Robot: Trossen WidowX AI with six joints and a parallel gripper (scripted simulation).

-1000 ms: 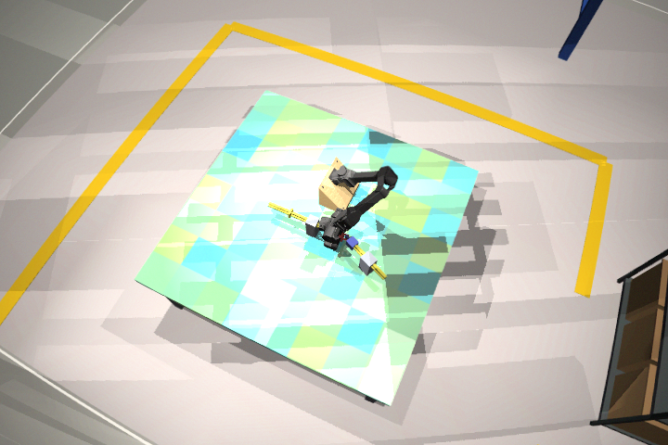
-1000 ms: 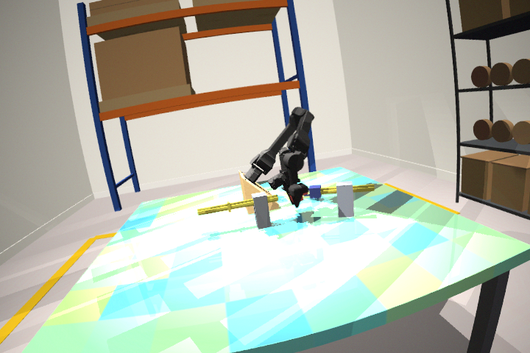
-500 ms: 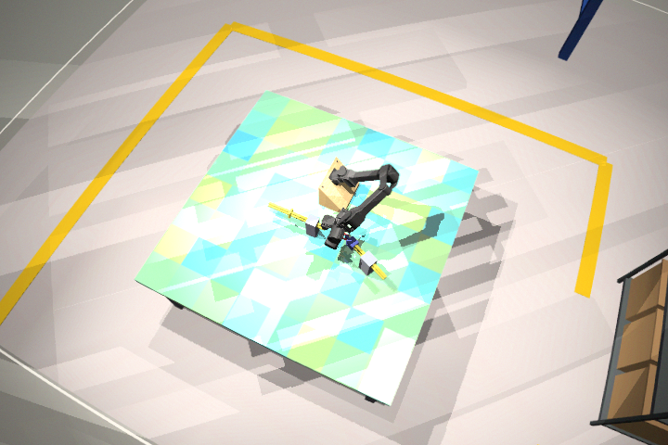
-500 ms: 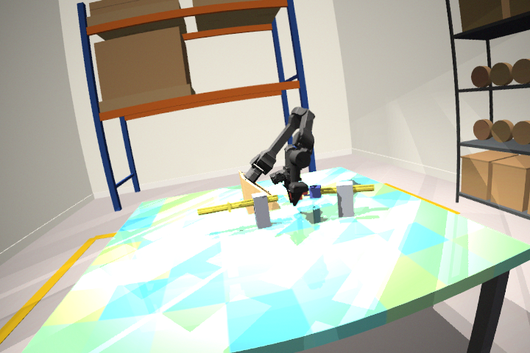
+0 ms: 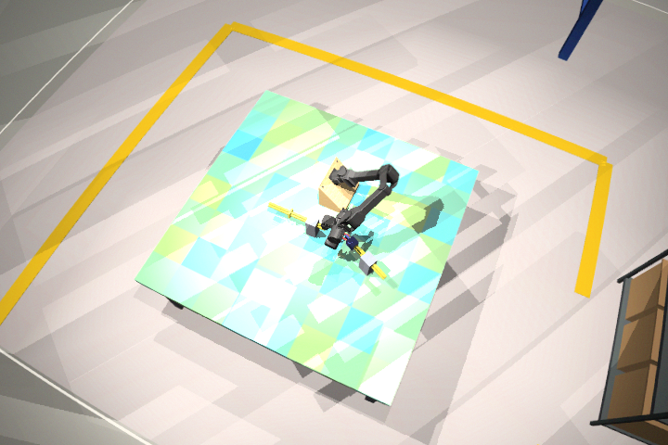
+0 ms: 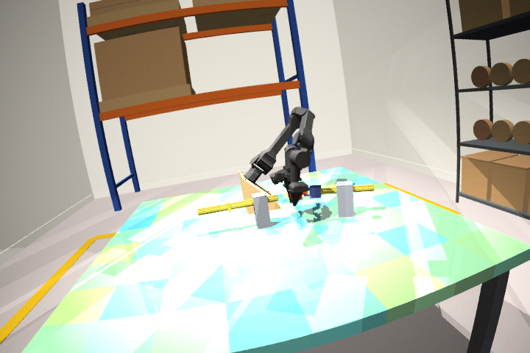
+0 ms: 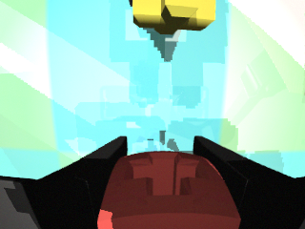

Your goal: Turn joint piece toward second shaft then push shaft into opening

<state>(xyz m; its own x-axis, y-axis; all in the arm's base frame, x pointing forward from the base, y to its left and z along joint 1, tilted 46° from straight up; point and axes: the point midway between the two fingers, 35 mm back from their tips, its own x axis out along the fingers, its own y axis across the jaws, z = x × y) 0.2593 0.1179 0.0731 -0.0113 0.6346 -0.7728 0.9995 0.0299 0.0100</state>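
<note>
My gripper tip is now 4 cm below the red joint piece and 2 cm to the right of it.
</note>
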